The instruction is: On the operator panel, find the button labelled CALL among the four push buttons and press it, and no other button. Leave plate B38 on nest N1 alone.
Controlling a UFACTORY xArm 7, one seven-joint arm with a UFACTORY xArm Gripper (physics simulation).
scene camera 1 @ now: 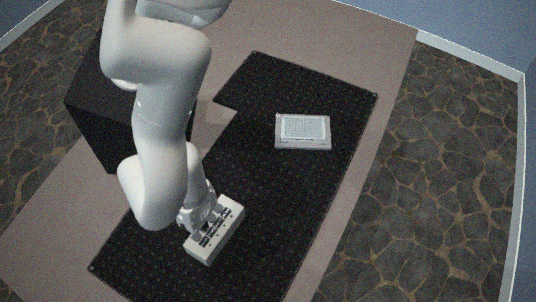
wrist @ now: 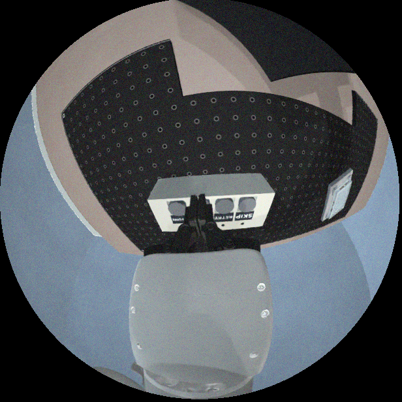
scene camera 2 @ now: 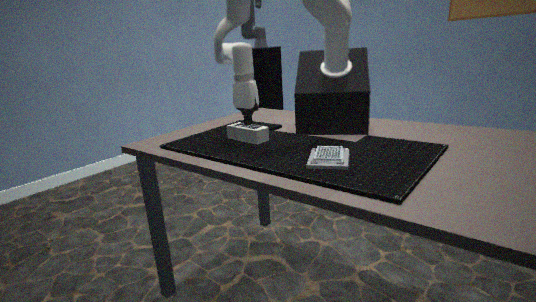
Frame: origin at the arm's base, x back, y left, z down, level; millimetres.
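Seen in the pictures: gripper, fingertip midpoint: (scene camera 1: 201, 226) (scene camera 2: 248, 124); arm's base at its link origin: (scene camera 2: 336, 68).
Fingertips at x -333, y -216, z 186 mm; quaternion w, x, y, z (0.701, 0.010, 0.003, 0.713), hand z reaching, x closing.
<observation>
Offsets run from my fingertips to a thing's top centre. Level surfaces: height alone.
The white operator panel @(dx -25, dy +13, dz -3 mm) (scene camera 1: 197, 253) (scene camera 2: 247, 134) (wrist: 210, 186) stands on the black mat. In the wrist view its SKIP button (wrist: 247, 205) and RETRY button (wrist: 224, 205) are uncovered at the right. The leftmost button (wrist: 177, 208) also shows; its label is blurred. My gripper (scene camera 1: 204, 228) (scene camera 2: 248, 123) (wrist: 199, 202) is shut and empty, pointing down at the panel. Its fingertips cover the position between the leftmost and RETRY buttons, hiding the CALL button and label there. Whether they touch or depress it cannot be told. Plate B38 @(dx -93, dy +402, dz +26 mm) (scene camera 1: 303, 127) (scene camera 2: 329, 152) (wrist: 341, 196) lies on nest N1 @(dx -93, dy +402, dz +35 mm) (scene camera 1: 302, 146) (scene camera 2: 327, 166), apart from the gripper.
The black perforated mat @(dz +52 mm) (scene camera 1: 280, 200) (scene camera 2: 380, 175) (wrist: 150, 117) lies on the brownish table @(dz +65 mm) (scene camera 1: 45, 225) (scene camera 2: 480, 200) (wrist: 120, 30). A large black block (scene camera 1: 95, 125) (scene camera 2: 332, 112) (wrist: 295, 45) stands behind the mat, under the arm's base.
</observation>
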